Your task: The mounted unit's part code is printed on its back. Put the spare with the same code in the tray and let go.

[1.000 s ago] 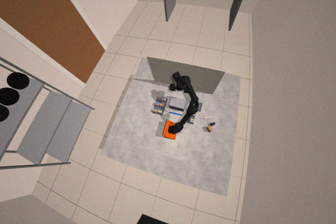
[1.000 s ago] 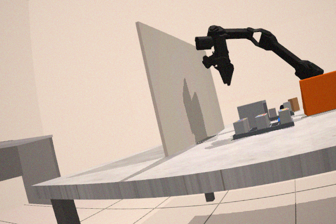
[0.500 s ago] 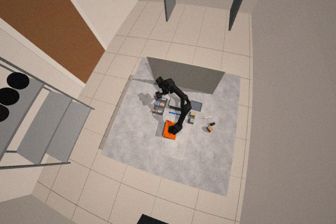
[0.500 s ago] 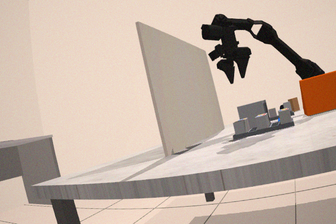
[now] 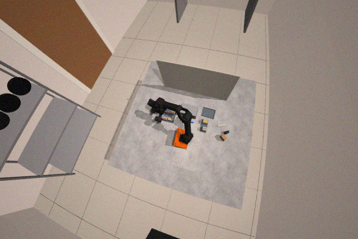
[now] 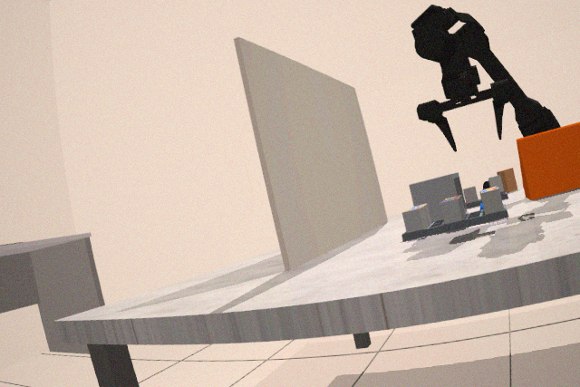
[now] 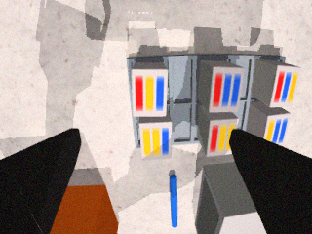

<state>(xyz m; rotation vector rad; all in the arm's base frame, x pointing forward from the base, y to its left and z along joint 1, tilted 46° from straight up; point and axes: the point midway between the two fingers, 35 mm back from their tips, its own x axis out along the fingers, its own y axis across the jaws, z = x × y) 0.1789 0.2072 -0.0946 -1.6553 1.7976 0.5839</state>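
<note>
Right now my gripper tip is 110 mm short of the grey mounted unit, 220 mm to the left of it and 90 mm above it. Also, from my gripper tip: tall panel: 350 mm ahead, 250 mm to the right, 90 mm above; small tan block: 90 mm behind, 590 mm to the right, 100 mm below.
</note>
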